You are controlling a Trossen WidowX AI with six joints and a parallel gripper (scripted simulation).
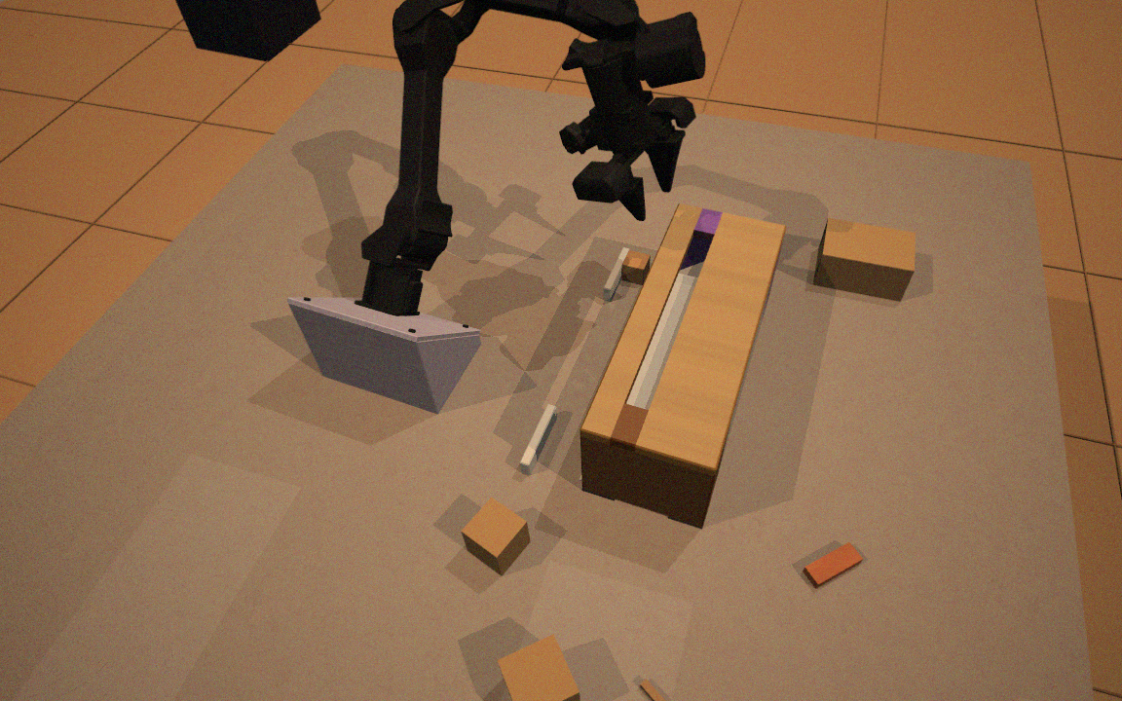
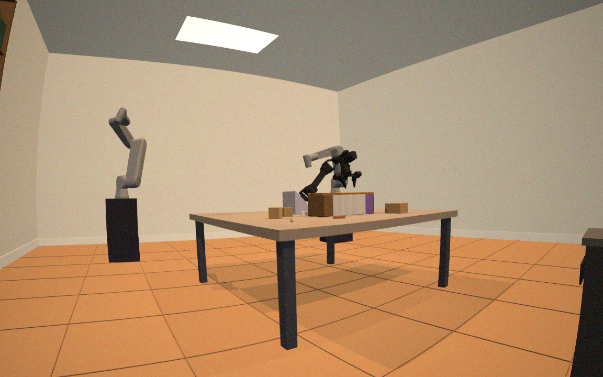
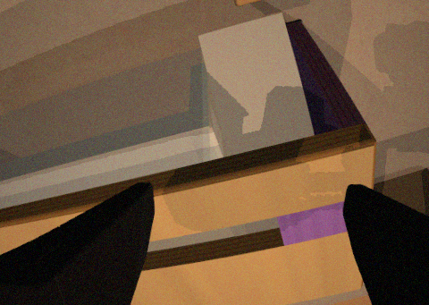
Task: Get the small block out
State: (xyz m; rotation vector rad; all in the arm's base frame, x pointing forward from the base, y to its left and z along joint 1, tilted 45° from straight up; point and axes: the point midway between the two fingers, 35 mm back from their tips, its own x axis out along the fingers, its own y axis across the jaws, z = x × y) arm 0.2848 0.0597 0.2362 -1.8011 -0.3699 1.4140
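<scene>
Right now my gripper tip is 140 mm above the orange block, 30 mm to the right of it and 30 mm past it. Also, from my gripper tip: long wooden box 140 mm to the right, 100 mm below, 60 mm ahead; then flat orange piece 320 mm to the right, 310 mm ahead, 150 mm below.
</scene>
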